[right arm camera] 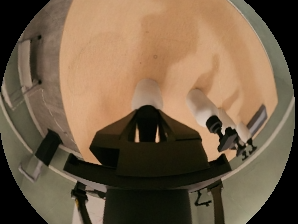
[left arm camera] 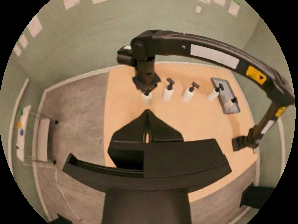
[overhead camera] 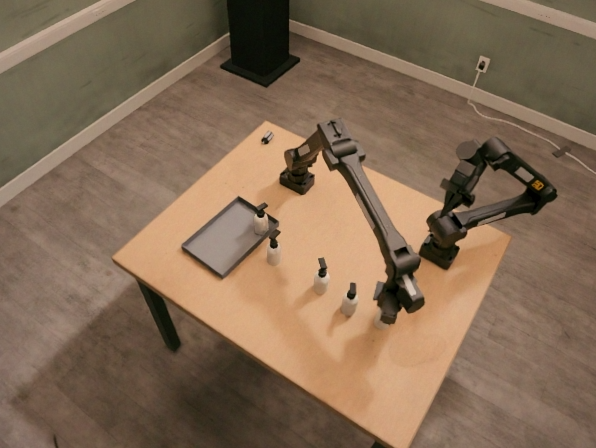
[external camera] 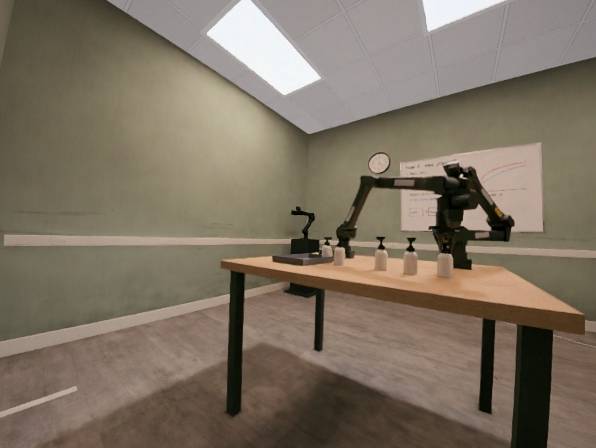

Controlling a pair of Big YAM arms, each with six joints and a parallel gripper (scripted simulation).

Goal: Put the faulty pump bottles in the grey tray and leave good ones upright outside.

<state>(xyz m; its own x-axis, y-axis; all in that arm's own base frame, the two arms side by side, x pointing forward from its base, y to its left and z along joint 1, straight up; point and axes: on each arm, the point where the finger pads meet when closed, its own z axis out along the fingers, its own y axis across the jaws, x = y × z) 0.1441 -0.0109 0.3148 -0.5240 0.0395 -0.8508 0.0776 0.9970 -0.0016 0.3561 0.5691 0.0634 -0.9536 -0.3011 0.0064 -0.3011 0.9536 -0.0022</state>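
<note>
The grey tray lies 61 cm to the right of my right hand, 8 cm below it and 1 cm ahead of it. The rest, counted from my right hand: small dark object 81 cm to the right, 48 cm behind, 8 cm below.
</note>
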